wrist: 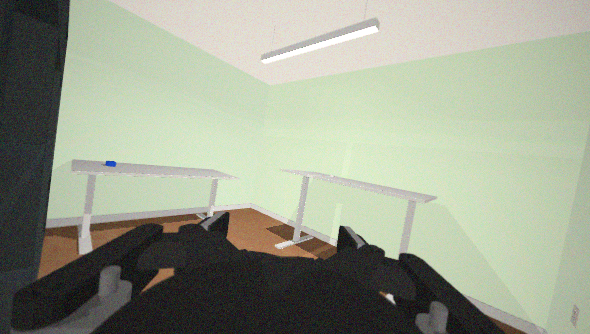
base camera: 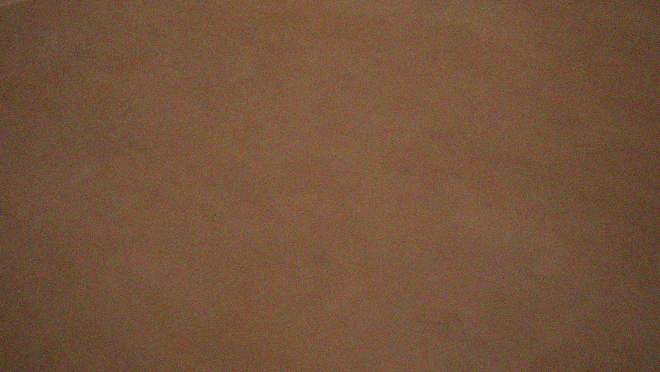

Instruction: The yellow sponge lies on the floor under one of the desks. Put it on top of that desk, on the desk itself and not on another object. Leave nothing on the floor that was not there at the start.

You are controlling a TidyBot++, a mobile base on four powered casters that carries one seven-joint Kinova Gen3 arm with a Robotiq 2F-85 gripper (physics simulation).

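Frame: origin at the arm's base, x left, y ahead, z down, level; millimetres.
Seen in the pictures: gripper, fingertip midpoint: (wrist: 283, 231).
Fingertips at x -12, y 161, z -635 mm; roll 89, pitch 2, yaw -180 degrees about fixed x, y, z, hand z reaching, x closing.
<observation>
A point is followed by its place in that frame.
My gripper (wrist: 283, 231) @(x -12, y 161, z -635 mm) is open, with its two fingers wide apart at the bottom of the wrist view and no object seen between them. It is well away from both desks. One light grey desk (wrist: 165, 171) @(x 1346, y 2279, z -324 mm) stands at the left along the green wall. A second light grey desk (wrist: 380, 189) @(x -831, y 1706, z -554 mm) stands at the right of the room's corner. The yellow sponge does not show in either view. The gripper hides part of the floor near and under the desks.
A small blue object (wrist: 110, 163) @(x 1761, y 2051, z -353 mm) lies on the left desk. A tall dark panel (wrist: 30, 140) @(x 905, y 734, z -608 mm) fills the left edge of the wrist view, close by. A long lamp (wrist: 320, 42) @(x -108, y 1691, z -1682 mm) hangs from the ceiling. Brown floor (base camera: 330, 200) @(x -36, y 411, z 396 mm) fills the base camera view.
</observation>
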